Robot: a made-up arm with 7 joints.
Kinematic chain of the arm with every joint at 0, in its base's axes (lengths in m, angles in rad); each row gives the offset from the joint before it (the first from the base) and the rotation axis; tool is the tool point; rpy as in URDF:
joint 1: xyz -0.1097 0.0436 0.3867 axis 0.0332 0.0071 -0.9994
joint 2: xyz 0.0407 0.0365 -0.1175 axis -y
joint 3: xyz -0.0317 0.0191 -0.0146 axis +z
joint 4: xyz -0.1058 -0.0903 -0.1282 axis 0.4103 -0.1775 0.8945
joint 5: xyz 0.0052 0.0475 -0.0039 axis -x
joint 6: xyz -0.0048 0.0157 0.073 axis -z
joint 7: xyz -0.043 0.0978 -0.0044 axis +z
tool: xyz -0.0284 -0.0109 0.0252 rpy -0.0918 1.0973 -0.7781
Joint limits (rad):
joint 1: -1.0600..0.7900
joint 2: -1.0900..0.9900
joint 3: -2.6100..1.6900
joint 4: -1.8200..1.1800
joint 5: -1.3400..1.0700
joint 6: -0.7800..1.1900
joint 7: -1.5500..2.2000
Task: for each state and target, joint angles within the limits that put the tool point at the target. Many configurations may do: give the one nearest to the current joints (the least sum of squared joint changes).
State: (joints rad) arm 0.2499 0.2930 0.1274 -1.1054 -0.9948 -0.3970 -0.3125
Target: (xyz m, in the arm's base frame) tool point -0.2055 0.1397 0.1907
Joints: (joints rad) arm 0.2371 0.1728 0.0884 -1.0215 -1.0381 -0.4418 -0.3237
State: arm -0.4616 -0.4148 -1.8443 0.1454 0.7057 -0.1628 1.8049
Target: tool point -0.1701 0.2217 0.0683
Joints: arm -0.6410 -0.5449 -2.0759 0.3083 1.0700 -0.1918 1.9550
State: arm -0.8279 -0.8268 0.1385 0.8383 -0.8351 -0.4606 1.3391
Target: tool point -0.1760 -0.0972 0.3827
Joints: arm -0.6422 -0.7597 -0.0042 0.6705 -0.7700 -0.3458 1.3969
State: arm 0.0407 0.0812 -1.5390 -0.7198 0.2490 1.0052 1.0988
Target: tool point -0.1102 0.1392 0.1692
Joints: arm -0.3321 -0.2506 -1.2853 -0.4077 0.1601 0.8752 1.1277
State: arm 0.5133 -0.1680 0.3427 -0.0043 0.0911 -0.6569 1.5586
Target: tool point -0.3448 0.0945 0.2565
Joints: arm 0.2082 -0.2323 0.1053 0.6773 0.5471 -0.6215 1.5378
